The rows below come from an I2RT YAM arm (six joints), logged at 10 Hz.
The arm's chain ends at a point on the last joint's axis. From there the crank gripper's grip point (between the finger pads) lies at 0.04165 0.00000 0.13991 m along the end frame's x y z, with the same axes.
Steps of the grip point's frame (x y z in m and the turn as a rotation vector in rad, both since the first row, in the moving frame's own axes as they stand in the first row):
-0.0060, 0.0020, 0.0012, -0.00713, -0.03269, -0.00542
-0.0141, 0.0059, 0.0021, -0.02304, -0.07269, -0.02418
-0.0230, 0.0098, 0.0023, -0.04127, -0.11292, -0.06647
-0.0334, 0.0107, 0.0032, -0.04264, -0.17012, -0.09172
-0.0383, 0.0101, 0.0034, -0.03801, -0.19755, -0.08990
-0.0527, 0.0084, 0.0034, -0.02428, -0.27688, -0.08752
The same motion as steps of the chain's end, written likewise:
-0.0014, 0.0012, -0.0001, -0.00713, -0.03269, -0.00542
-0.0039, 0.0035, -0.0005, -0.02304, -0.07269, -0.02418
-0.0071, 0.0062, -0.0014, -0.04127, -0.11292, -0.06647
-0.0093, 0.0073, -0.0018, -0.04264, -0.17012, -0.09172
-0.0101, 0.0071, -0.0020, -0.03801, -0.19755, -0.08990
-0.0129, 0.0068, -0.0026, -0.02428, -0.27688, -0.08752

